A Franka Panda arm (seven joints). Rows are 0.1 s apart.
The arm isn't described. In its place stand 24 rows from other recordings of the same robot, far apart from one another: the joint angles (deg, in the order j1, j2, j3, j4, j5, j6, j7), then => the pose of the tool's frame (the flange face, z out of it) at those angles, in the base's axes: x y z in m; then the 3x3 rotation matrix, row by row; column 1 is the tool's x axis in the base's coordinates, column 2 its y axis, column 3 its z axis.
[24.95, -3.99, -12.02, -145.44, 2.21, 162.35, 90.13] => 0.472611, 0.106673, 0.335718; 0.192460, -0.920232, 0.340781; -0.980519, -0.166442, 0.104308; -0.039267, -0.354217, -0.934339
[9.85, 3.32, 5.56, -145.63, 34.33, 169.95, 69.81] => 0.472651, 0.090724, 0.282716; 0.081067, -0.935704, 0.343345; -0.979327, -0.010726, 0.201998; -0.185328, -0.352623, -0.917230
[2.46, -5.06, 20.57, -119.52, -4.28, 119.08, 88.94] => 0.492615, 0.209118, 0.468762; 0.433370, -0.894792, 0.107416; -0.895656, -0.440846, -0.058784; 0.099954, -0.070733, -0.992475
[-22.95, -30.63, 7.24, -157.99, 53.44, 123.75, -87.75] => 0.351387, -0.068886, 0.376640; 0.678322, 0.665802, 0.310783; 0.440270, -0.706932, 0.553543; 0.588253, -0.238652, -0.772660
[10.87, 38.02, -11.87, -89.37, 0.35, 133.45, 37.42] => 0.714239, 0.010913, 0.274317; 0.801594, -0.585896, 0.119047; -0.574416, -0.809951, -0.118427; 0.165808, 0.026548, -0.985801
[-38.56, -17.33, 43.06, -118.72, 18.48, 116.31, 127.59] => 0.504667, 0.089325, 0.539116; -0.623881, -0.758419, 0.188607; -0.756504, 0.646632, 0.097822; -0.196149, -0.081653, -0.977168
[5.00, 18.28, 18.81, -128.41, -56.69, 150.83, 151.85] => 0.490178, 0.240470, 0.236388; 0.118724, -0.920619, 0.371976; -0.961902, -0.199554, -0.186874; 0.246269, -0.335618, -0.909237
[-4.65, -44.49, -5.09, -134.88, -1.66, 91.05, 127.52] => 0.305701, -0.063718, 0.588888; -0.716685, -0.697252, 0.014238; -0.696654, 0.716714, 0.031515; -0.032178, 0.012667, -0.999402
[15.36, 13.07, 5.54, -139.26, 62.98, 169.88, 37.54] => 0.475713, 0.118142, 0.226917; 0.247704, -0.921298, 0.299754; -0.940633, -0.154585, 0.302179; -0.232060, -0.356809, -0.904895
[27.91, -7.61, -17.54, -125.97, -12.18, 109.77, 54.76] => 0.484592, 0.070930, 0.426139; 0.778225, -0.617618, -0.113639; -0.627390, -0.756770, -0.183526; 0.027351, 0.214120, -0.976424
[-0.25, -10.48, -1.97, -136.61, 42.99, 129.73, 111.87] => 0.481425, -0.001056, 0.403398; -0.726311, -0.656227, 0.204545; -0.486088, 0.700759, 0.522164; -0.485995, 0.279827, -0.827953
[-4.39, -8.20, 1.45, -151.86, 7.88, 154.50, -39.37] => 0.436067, -0.027178, 0.308375; 0.850423, 0.489062, 0.193903; 0.490181, -0.870430, 0.045551; 0.191056, 0.056310, -0.979963
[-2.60, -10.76, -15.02, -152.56, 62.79, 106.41, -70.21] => 0.371521, -0.041812, 0.297098; 0.952663, 0.288384, 0.096271; 0.048912, -0.457904, 0.887655; 0.300068, -0.840927, -0.450333
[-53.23, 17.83, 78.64, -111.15, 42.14, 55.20, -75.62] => 0.389681, 0.236045, 0.481460; 0.100730, 0.253112, -0.962179; 0.766319, 0.597037, 0.237282; 0.634515, -0.761237, -0.133825
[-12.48, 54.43, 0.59, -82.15, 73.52, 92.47, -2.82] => 0.677370, -0.042890, 0.141043; 0.708190, -0.705405, 0.029524; -0.174382, -0.134242, 0.975485; -0.684148, -0.695977, -0.218079
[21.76, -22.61, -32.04, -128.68, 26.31, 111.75, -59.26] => 0.451371, -0.073386, 0.515566; 0.709033, 0.686955, 0.159266; 0.501295, -0.649858, 0.571304; 0.495960, -0.325234, -0.805137
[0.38, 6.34, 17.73, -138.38, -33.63, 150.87, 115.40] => 0.472477, 0.170054, 0.275892; 0.329544, -0.912255, 0.243295; -0.911269, -0.374733, -0.170775; 0.246961, -0.165429, -0.954800
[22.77, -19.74, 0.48, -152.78, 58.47, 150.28, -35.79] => 0.390141, 0.145828, 0.372298; 0.929598, 0.266169, 0.254954; 0.079343, -0.820025, 0.566801; 0.359933, -0.506668, -0.783413
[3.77, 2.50, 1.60, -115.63, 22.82, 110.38, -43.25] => 0.544154, 0.078159, 0.423771; 0.784100, 0.606014, -0.133923; 0.609064, -0.709881, 0.353709; 0.119284, -0.358911, -0.925718
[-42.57, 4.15, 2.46, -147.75, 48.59, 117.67, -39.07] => 0.322598, -0.218465, 0.213102; 0.822367, -0.532086, 0.201486; -0.500244, -0.507485, 0.701580; -0.271050, -0.677749, -0.683512
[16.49, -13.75, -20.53, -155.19, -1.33, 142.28, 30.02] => 0.397438, -0.021377, 0.299274; 0.843773, -0.536683, 0.004299; -0.535657, -0.841607, 0.069063; -0.033447, -0.060576, -0.997603
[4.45, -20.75, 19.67, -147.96, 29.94, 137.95, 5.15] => 0.391094, 0.176880, 0.394001; 0.992766, -0.020792, 0.118249; -0.054758, -0.954903, 0.291825; 0.106849, -0.296190, -0.949134
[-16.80, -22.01, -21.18, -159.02, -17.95, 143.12, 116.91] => 0.305994, -0.223400, 0.326371; -0.765869, -0.640746, 0.053744; -0.642496, 0.759298, -0.103277; 0.025367, -0.113626, -0.993200
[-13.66, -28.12, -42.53, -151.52, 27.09, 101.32, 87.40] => 0.233489, -0.249575, 0.356821; -0.732949, -0.616256, 0.288121; -0.240857, 0.631176, 0.737295; -0.636218, 0.471004, -0.611050
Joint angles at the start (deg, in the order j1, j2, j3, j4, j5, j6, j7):
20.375, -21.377, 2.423, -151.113, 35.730, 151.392, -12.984
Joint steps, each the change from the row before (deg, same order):
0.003, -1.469, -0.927, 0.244, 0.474, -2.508, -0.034
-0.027, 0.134, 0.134, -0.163, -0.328, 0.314, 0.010
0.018, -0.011, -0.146, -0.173, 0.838, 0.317, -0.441
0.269, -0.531, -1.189, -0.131, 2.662, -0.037, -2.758
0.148, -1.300, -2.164, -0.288, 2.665, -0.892, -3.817
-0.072, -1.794, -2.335, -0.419, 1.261, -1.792, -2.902
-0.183, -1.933, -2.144, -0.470, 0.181, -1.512, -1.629
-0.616, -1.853, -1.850, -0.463, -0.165, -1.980, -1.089
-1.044, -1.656, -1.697, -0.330, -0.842, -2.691, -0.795
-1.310, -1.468, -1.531, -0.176, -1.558, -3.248, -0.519
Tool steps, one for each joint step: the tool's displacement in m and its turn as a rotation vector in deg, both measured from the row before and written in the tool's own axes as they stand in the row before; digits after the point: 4 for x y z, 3 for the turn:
0.0009, 0.0006, -0.0096, 1.312, -0.553, 0.754
-0.0008, 0.0003, 0.0015, -0.339, -0.031, -0.285
-0.0003, 0.0020, 0.0001, 0.305, 0.298, 0.452
0.0013, 0.0062, -0.0049, 1.569, 0.939, 0.308
0.0017, 0.0111, -0.0107, 2.030, 1.151, 0.040
0.0003, 0.0110, -0.0131, 1.823, 0.662, -0.097
-0.0001, 0.0094, -0.0140, 1.283, 0.817, 0.091
-0.0012, 0.0095, -0.0133, 1.188, 0.377, 0.398
-0.0020, 0.0101, -0.0126, 0.997, -0.305, 0.321
-0.0029, 0.0097, -0.0120, 0.726, -0.944, 0.094

